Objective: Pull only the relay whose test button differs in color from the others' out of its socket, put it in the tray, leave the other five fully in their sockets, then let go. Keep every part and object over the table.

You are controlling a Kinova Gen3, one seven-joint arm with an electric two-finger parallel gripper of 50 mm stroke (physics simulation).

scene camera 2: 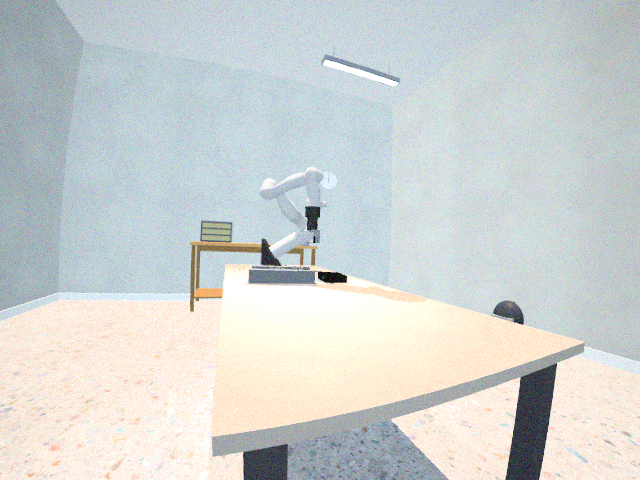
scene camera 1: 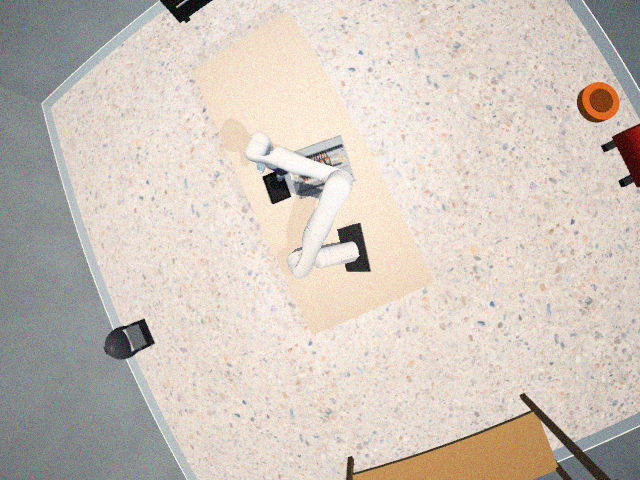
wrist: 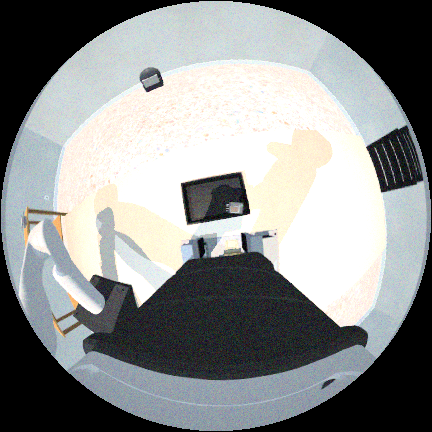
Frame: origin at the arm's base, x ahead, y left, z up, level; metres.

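Seen in the pictures: gripper, fingertip midpoint: (scene camera 2: 316, 243) (scene camera 1: 281, 172) (wrist: 222, 242); arm's base, origin of the base link: (scene camera 2: 272, 253) (scene camera 1: 353, 250) (wrist: 95, 302).
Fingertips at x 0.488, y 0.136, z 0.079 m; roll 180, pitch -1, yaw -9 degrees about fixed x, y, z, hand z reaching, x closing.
Pixels of each thing's top centre, then the offset from my fingertips to it. Level surfaces: height alone.
- black tray, middle of its top: (wrist: 214, 197) (scene camera 2: 331, 273) (scene camera 1: 275, 186) 0.006 m ahead, 0.091 m left, 0.157 m down
- grey socket box, middle of its top: (scene camera 2: 282, 269) (scene camera 1: 313, 149) 0.074 m ahead, 0.186 m right, 0.129 m down
- relay, middle of its top: (wrist: 234, 207) 0.049 m ahead, 0.054 m left, 0.168 m down
- table, its level: 0.192 m down
The black tray (scene camera 1: 278, 193) (scene camera 2: 332, 277) (wrist: 185, 202) lies beside the grey socket box (scene camera 1: 338, 141) (scene camera 2: 281, 276). One relay (wrist: 234, 207) lies in the tray, near its box-side edge, with its pins showing; its test button cannot be made out. My gripper (scene camera 2: 315, 238) (wrist: 222, 242) is open and empty, well above the table. In the wrist view the tray shows beyond the fingertips and part of the box shows between and beside the fingers. In scene camera 1 the arm covers part of the box, and the other relays are too small and too hidden to count.
The arm's black base plate (scene camera 1: 363, 260) (wrist: 127, 300) stands on the table (scene camera 1: 258, 62) (scene camera 2: 330, 351), on the other side of the box from the table's far stretch. A wooden side bench (scene camera 2: 248, 246) stands beyond the table. A ceiling lamp (scene camera 2: 360, 71) hangs high above.
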